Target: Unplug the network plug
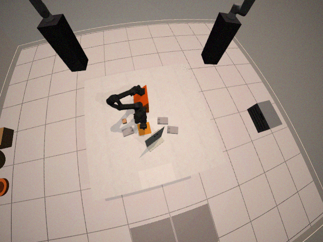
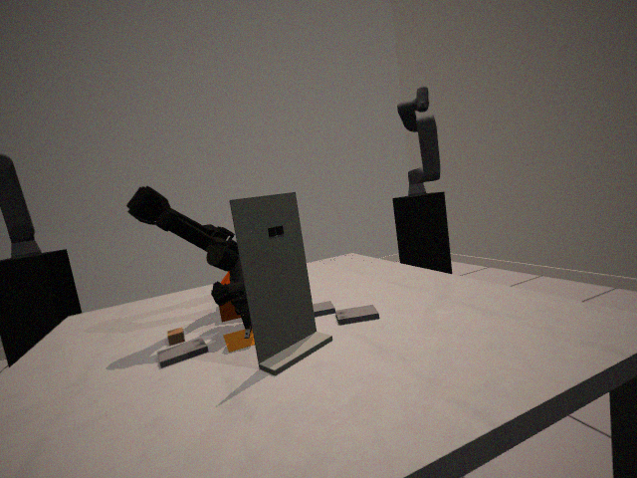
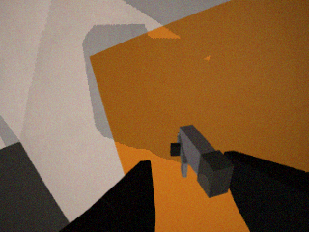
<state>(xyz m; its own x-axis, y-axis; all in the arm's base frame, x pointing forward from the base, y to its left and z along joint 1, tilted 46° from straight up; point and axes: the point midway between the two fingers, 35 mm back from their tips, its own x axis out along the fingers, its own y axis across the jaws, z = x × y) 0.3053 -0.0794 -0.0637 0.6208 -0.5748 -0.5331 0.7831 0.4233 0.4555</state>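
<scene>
My gripper tip is right at the grey network plug. The rest, counted from my gripper tip: orange marked square: 20 mm below, 10 mm behind; then upright grey panel: 140 mm ahead, 140 mm above, 100 mm to the left; then small brown cube: 190 mm to the right, 90 mm behind, 10 mm below.
</scene>
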